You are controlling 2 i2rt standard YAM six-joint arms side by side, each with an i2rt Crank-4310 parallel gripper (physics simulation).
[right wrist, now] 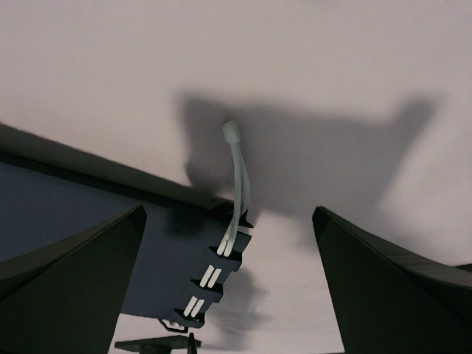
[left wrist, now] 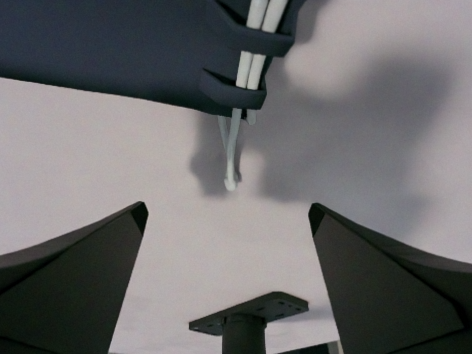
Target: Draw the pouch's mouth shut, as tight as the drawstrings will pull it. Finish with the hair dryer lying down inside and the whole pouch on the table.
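Observation:
The dark blue pouch [left wrist: 110, 50] [right wrist: 165, 250] lies on the table, with pale drawstrings [left wrist: 244, 70] [right wrist: 211, 276] running through loops along its mouth edge. In the left wrist view a cord end with a small knob [left wrist: 230, 182] sticks out past the pouch's corner. In the right wrist view another knobbed cord end [right wrist: 231, 132] sticks out from the opposite corner. My left gripper [left wrist: 228, 206] is open, with its fingertips apart on either side of the cord end's line. My right gripper [right wrist: 229, 209] is open above the pouch corner and the cord. The hair dryer does not show in either view.
The pale table top [left wrist: 75, 165] [right wrist: 125, 60] surrounds the pouch, with soft shadows of the arms on it. A dark flat bracket on a post [left wrist: 250, 312] stands at the bottom of the left wrist view. A similar dark part [right wrist: 150, 344] shows at the bottom of the right wrist view.

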